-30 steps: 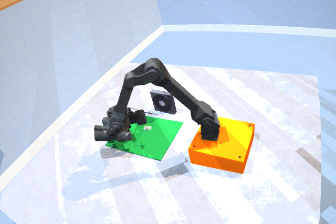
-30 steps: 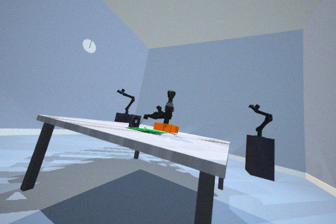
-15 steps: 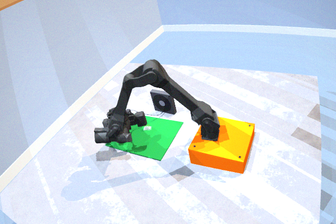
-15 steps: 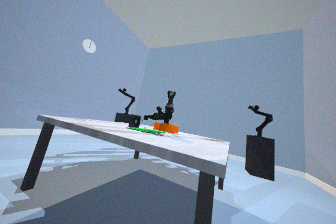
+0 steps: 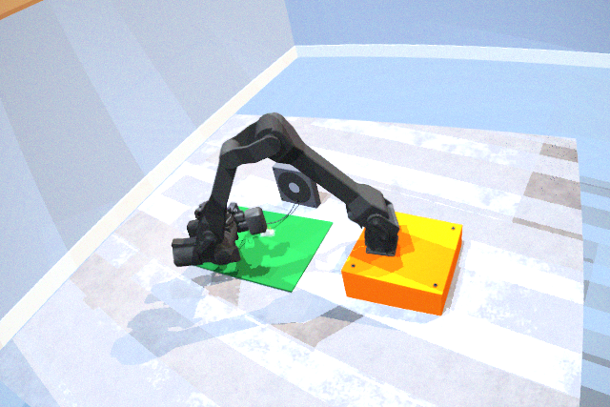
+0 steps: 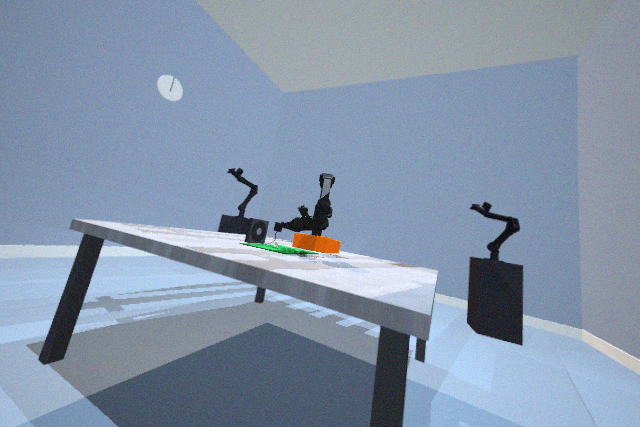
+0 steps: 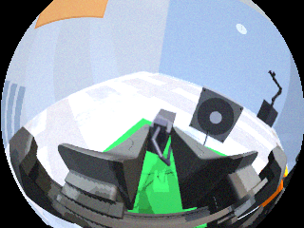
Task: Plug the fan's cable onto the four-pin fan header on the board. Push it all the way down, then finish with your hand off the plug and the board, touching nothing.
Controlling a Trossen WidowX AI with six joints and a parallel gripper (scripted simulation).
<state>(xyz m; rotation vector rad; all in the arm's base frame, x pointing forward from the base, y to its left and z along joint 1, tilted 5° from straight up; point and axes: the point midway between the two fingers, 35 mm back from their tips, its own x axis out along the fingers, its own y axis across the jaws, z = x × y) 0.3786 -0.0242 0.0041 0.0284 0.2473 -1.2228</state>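
My gripper tip is now 60 mm past the green board, 10 mm to the right of it and 120 mm above it. Also, from my gripper tip: black plug (10 mm to the right, 10 mm below); dark square fan (110 mm behind, 160 mm to the right, 50 mm below).
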